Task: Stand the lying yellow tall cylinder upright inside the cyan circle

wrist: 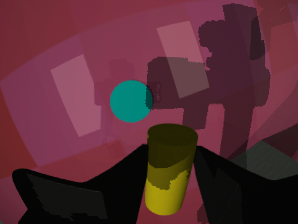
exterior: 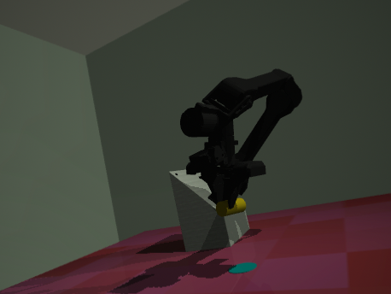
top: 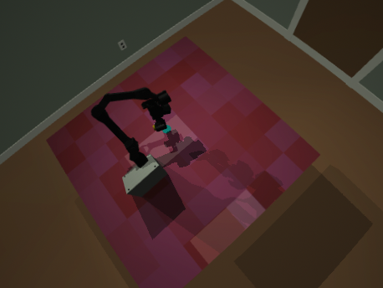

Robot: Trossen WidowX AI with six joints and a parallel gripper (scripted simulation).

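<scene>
My gripper tip is now 130 mm above the cyan circle, 20 mm short of it and 10 mm to the right of it. Round my gripper tip: yellow tall cylinder: 20 mm behind, 10 mm to the left.
</scene>
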